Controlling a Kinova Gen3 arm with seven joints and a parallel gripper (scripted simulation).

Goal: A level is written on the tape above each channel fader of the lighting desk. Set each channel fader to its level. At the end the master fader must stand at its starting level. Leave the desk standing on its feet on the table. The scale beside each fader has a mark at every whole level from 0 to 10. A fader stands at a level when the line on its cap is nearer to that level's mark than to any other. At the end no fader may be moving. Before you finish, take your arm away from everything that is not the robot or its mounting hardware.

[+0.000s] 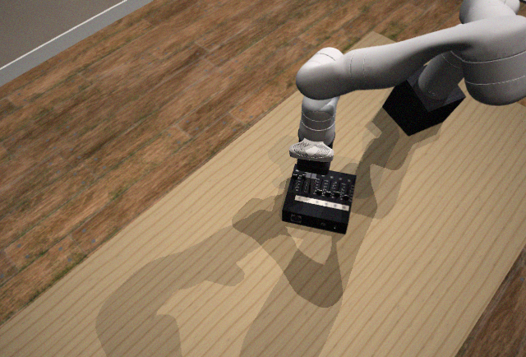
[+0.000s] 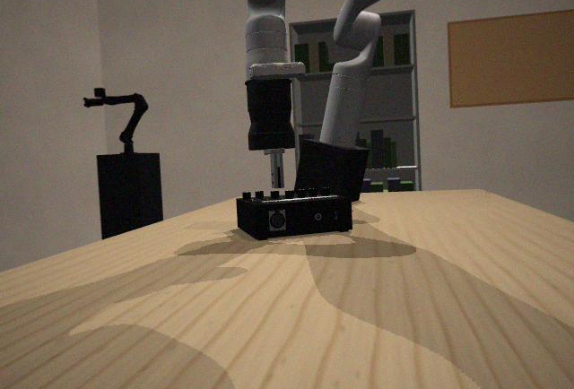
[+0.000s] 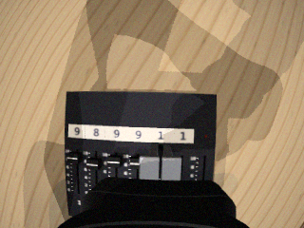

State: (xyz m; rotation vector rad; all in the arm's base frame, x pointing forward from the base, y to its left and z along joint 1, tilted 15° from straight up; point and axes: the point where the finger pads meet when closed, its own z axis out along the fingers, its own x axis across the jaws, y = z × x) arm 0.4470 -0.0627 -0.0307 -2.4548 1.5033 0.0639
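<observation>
My hand is 60 mm to the left of the master fader cap, 30 mm above it and 20 mm past it.
</observation>
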